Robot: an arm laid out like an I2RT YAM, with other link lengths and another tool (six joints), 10 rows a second.
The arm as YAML. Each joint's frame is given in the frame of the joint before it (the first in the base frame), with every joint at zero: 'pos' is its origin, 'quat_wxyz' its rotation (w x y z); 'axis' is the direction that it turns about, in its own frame. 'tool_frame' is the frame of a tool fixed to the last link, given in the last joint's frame.
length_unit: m
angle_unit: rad
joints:
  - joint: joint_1
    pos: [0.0, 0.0, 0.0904]
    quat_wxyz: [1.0, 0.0, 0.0, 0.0]
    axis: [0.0, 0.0, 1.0]
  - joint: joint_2
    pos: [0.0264, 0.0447, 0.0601]
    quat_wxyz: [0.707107, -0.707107, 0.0, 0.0]
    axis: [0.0, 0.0, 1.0]
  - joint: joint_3
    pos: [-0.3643, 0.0, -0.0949]
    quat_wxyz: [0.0, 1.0, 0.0, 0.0]
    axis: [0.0, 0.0, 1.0]
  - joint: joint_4
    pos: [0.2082, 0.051, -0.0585]
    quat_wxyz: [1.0, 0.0, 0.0, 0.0]
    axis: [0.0, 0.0, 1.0]
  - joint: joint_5
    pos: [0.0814, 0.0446, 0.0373]
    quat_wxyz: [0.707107, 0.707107, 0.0, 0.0]
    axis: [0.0, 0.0, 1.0]
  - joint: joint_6
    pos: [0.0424, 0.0, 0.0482]
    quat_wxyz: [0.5, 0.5, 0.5, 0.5]
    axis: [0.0, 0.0, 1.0]
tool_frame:
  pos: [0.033, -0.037, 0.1]
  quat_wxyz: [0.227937, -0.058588, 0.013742, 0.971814]
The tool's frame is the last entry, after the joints.
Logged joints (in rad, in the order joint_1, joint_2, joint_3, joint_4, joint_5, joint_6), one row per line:
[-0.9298 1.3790 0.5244 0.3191 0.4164 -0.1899]
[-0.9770 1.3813 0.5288 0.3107 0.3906 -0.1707]
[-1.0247 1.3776 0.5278 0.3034 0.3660 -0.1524]
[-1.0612 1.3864 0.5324 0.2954 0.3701 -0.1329]
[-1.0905 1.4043 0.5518 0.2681 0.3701 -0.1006]
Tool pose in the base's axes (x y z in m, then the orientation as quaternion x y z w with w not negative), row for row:
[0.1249 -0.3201 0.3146 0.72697 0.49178 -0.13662 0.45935]
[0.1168 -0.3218 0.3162 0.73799 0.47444 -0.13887 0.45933]
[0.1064 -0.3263 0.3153 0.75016 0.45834 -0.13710 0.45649]
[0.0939 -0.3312 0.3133 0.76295 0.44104 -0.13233 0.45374]
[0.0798 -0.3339 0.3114 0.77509 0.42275 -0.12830 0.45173]
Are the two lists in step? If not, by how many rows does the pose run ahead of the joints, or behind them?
The pose runs 2 rows behind the joints: the pose in row i belongs to the joints in row i - 2.
